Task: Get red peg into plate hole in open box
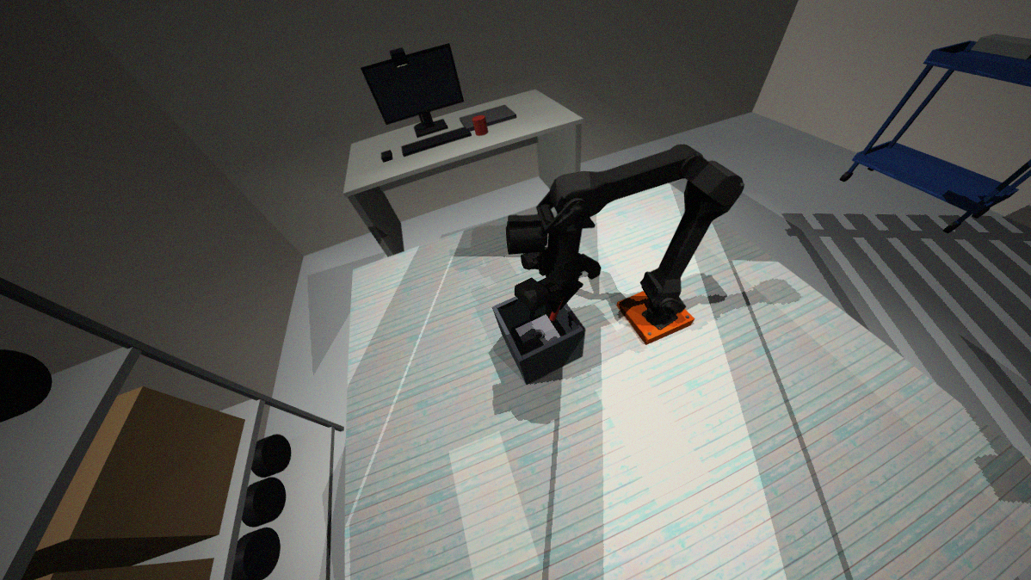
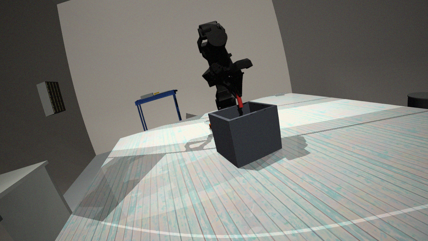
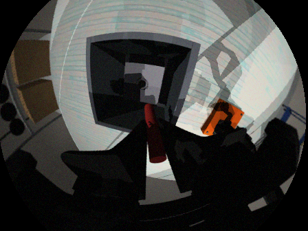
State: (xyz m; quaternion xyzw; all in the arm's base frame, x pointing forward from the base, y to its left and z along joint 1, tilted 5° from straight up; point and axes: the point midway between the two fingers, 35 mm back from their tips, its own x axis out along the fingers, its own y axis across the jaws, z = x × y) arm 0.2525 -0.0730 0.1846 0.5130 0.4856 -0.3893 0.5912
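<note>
The pale plate is 4 cm ahead of my gripper tip, 3 cm to the right of it and 12 cm below it. Round my gripper tip: red peg 1 cm above.
</note>
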